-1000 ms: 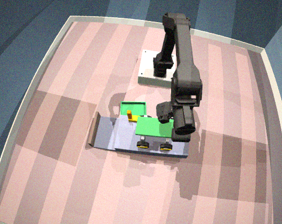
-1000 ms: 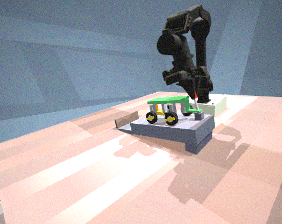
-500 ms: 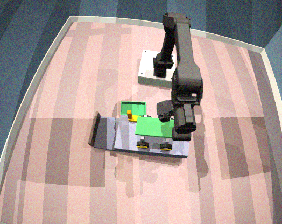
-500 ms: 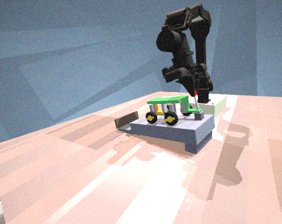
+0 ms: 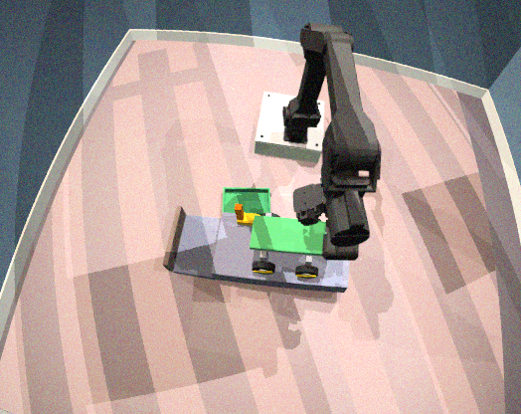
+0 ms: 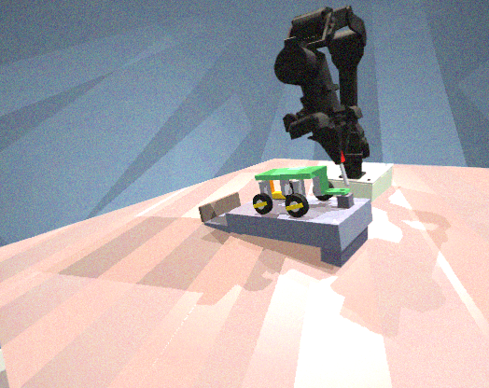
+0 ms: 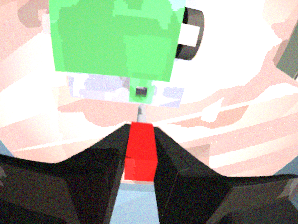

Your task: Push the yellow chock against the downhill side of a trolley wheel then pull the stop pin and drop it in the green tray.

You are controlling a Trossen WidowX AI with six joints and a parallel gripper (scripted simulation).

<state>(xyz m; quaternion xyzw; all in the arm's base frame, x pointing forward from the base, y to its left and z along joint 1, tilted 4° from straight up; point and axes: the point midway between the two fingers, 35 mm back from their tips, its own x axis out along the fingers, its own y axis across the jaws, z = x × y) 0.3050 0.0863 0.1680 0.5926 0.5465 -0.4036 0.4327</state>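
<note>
Now: the green tray 20 cm to the right of my gripper tip, 18 cm below it and 12 cm behind it. Round my gripper tip: trolley: 10 cm to the right, 6 cm below, 2 cm ahead; then red-headed stop pin: right at my gripper tip; then pale blue ramp: 13 cm below, 11 cm to the right, 2 cm ahead.
</note>
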